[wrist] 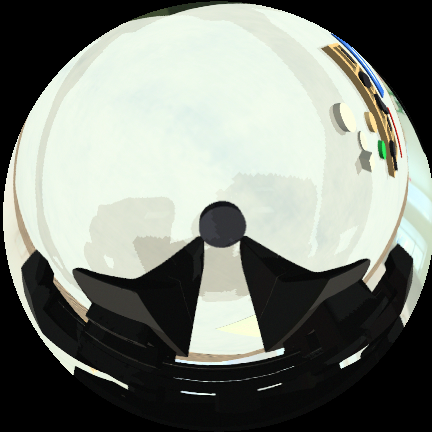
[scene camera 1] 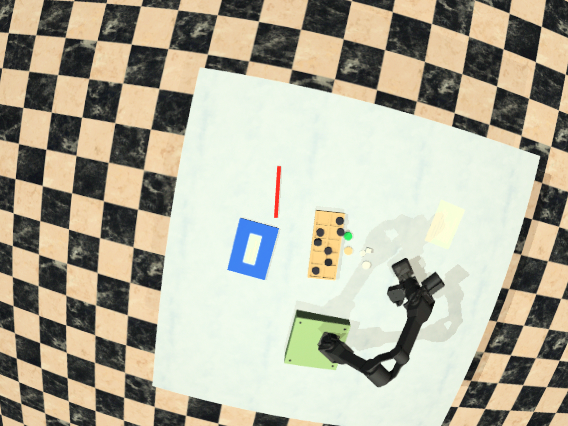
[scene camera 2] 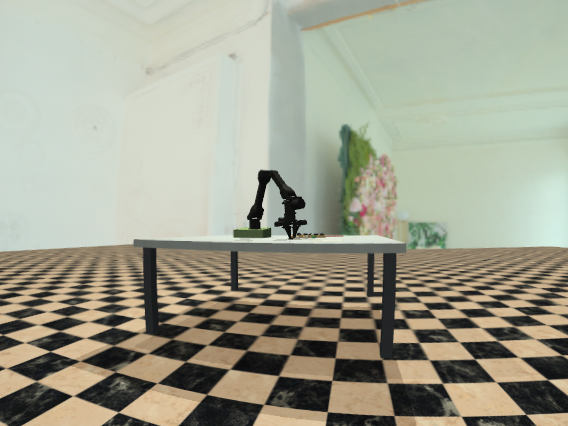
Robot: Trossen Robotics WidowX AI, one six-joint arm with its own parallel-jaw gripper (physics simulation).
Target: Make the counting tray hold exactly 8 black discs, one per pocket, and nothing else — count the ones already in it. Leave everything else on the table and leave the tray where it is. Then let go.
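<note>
The wooden counting tray (scene camera 1: 324,217) (wrist: 351,72) has two columns of pockets. Several black discs sit in its pockets, one of them a black disc (scene camera 1: 315,270) at the lower left end in scene camera 1; some pockets show bare wood. My gripper (scene camera 2: 291,237) (wrist: 221,241) points down at the table top, to the right of the tray and apart from it. It is shut on a black disc (wrist: 222,224), which shows at the fingertips in the wrist view. The arm hides this disc in scene camera 1. Whether the disc touches the table cannot be told.
Beside the tray lie a green disc (scene camera 1: 348,236) (wrist: 382,149), a tan disc (scene camera 1: 348,250) (wrist: 370,121), a cream disc (scene camera 1: 366,265) (wrist: 344,117) and a white cube (scene camera 1: 369,250). A blue frame (scene camera 1: 235,251), red bar (scene camera 1: 277,192), yellow sheet (scene camera 1: 445,224) and green base block (scene camera 1: 301,345) are further away.
</note>
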